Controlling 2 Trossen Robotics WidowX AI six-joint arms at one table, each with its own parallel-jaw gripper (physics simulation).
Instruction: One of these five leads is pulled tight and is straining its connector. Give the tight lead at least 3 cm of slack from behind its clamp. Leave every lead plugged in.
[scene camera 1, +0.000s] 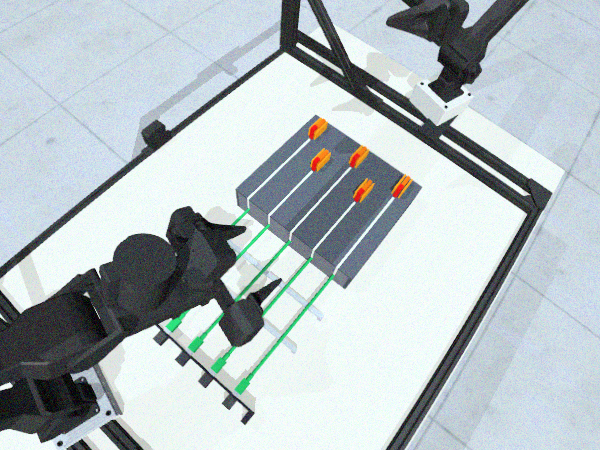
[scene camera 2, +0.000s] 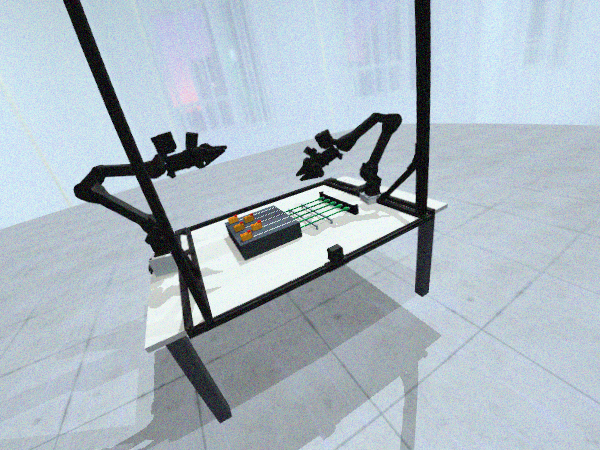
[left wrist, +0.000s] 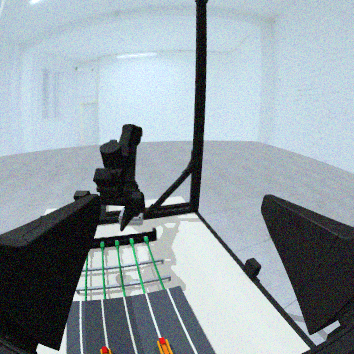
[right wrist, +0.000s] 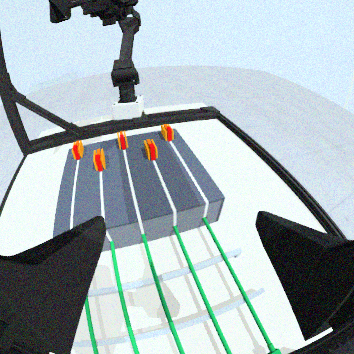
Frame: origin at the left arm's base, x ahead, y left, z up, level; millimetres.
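Seen in the pictures: left gripper, fingertip midpoint: (scene camera 1: 364, 1) (scene camera 2: 226, 148) (left wrist: 184, 203); right gripper, fingertip midpoint: (scene camera 1: 262, 254) (scene camera 2: 298, 177) (left wrist: 101, 229) (right wrist: 182, 222); left arm's base, link origin: (scene camera 1: 445, 89) (scene camera 2: 164, 251) (right wrist: 127, 99); right arm's base, link origin: (scene camera 1: 73, 404) (scene camera 2: 372, 193).
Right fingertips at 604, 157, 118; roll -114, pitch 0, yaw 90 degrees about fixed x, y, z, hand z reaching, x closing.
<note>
Offsets run from my right fingertips to a thing's top centre, as dx, dy, dz. "*": to the spot under its first point. Level surfaces: height alone.
Several green leads @(* -26, +79, -168) (scene camera 1: 299, 316) (right wrist: 243, 289) run from the connector strip (scene camera 1: 246, 405) (left wrist: 127, 238) to a dark grey block (scene camera 1: 381, 227) (right wrist: 214, 196), then continue as white lines on its top. Each ends at an orange-red clamp, such as the one at the far right (scene camera 1: 401, 186) and one near the middle (right wrist: 151, 149). The leads look nearly straight; I cannot tell which is tight. My right gripper (scene camera 1: 263, 255) (right wrist: 182, 222) is open and empty above the leads, between strip and block. My left gripper (scene camera 2: 225, 148) (left wrist: 184, 203) is open and empty, high near its own end of the table.
Two thin pale bars @(-60, +100, -173) (right wrist: 239, 253) @(+12, +121, -173) (right wrist: 260, 291) cross beneath the leads. A black frame (scene camera 1: 480, 175) (scene camera 2: 422, 100) borders the white table @(dz -195) (scene camera 1: 425, 325). A small black box @(* +14, -396, -149) (scene camera 1: 156, 134) (scene camera 2: 335, 253) sits on one long edge. The right arm hides part of the strip in scene camera 1.
</note>
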